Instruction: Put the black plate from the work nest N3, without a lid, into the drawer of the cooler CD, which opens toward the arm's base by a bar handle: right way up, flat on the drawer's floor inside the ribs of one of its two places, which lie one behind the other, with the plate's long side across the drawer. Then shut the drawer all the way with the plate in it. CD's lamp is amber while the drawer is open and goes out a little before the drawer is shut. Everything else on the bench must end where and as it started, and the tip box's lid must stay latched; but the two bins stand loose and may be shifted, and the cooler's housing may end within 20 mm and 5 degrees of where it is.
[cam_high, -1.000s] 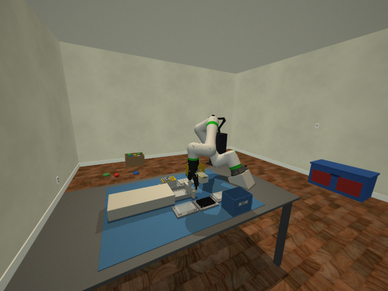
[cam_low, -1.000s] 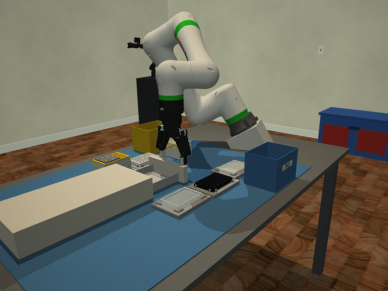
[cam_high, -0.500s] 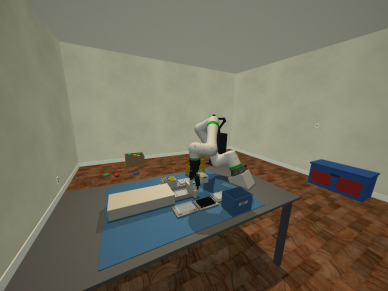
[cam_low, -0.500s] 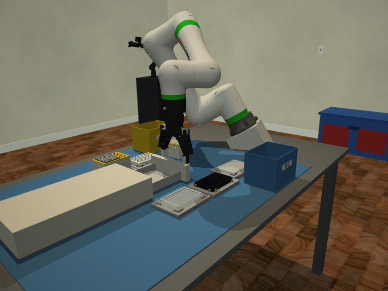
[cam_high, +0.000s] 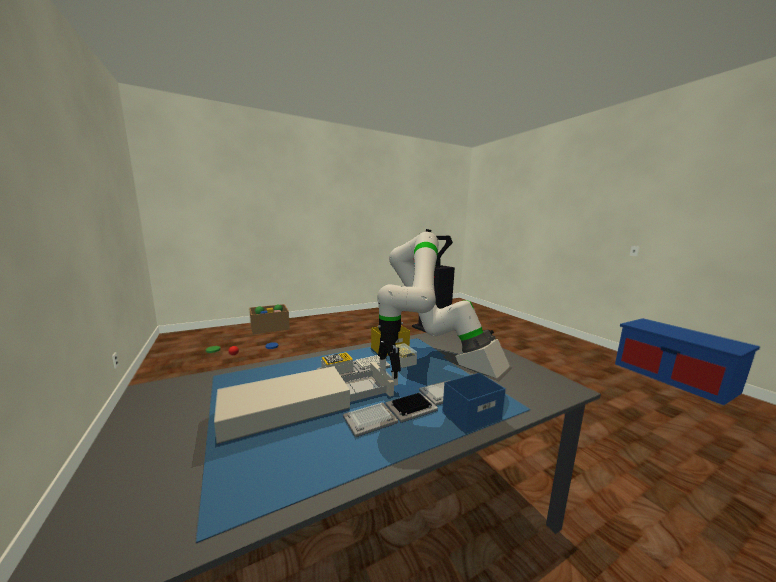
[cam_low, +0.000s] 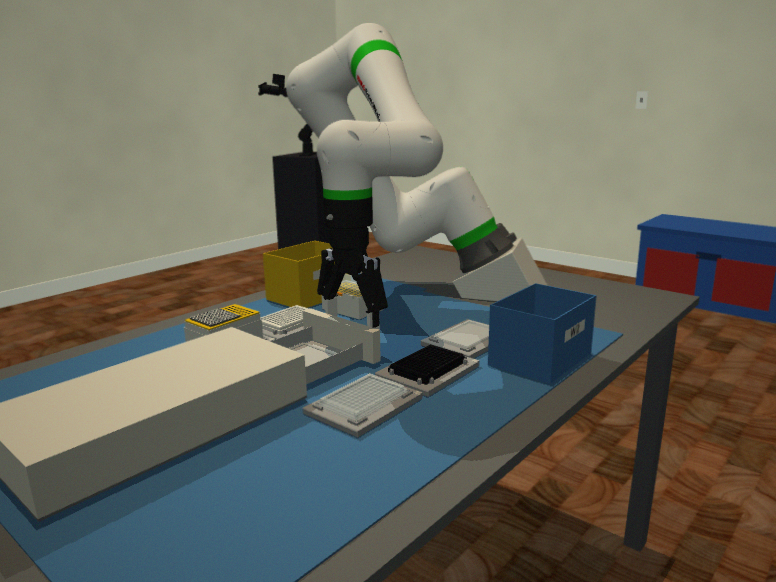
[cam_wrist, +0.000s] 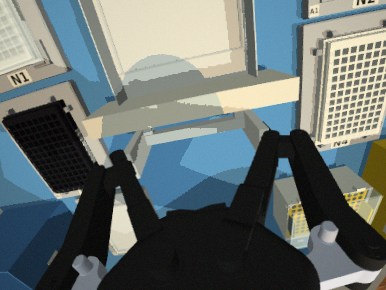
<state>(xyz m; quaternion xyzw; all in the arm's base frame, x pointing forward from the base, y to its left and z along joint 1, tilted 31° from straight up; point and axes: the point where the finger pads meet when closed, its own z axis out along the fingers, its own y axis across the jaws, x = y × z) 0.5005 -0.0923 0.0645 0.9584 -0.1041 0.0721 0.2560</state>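
Right now the black plate is 190 mm to the left of my hand, 40 mm ahead of it and 30 mm below it. The rest, counted from my hand: white plate (190 mm to the right, 40 mm behind, 30 mm below); drawer (150 mm ahead, 40 mm to the right, 20 mm below); pale lid (200 mm to the left, 140 mm behind, 30 mm below).
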